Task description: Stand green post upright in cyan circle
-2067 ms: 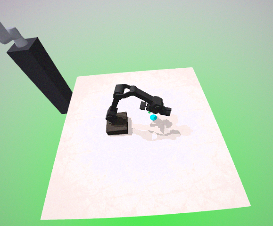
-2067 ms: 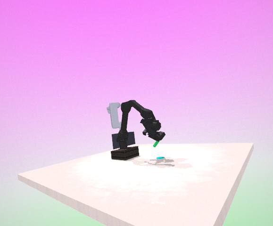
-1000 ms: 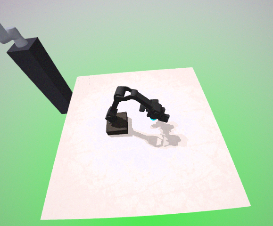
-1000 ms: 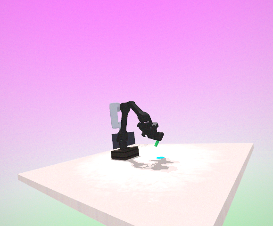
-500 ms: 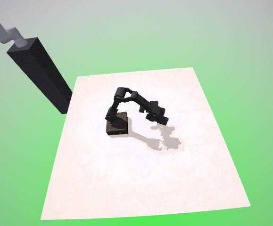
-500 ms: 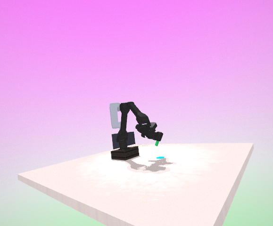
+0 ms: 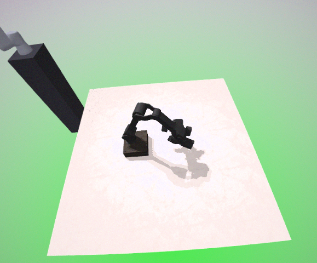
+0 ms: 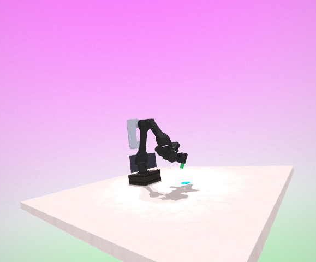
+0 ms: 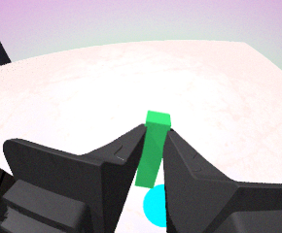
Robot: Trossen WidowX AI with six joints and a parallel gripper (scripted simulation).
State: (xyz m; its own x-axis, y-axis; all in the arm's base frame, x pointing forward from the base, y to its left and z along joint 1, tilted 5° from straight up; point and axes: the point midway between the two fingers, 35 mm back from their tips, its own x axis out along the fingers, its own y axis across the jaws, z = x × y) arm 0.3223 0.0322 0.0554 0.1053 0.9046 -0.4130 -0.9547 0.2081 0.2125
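Now: gripper tip 10 mm short of the cyan circle, 30 mm to the left of it and 140 mm above it. From my gripper tip the other things lie so: green post: 10 mm to the right, 20 mm below.
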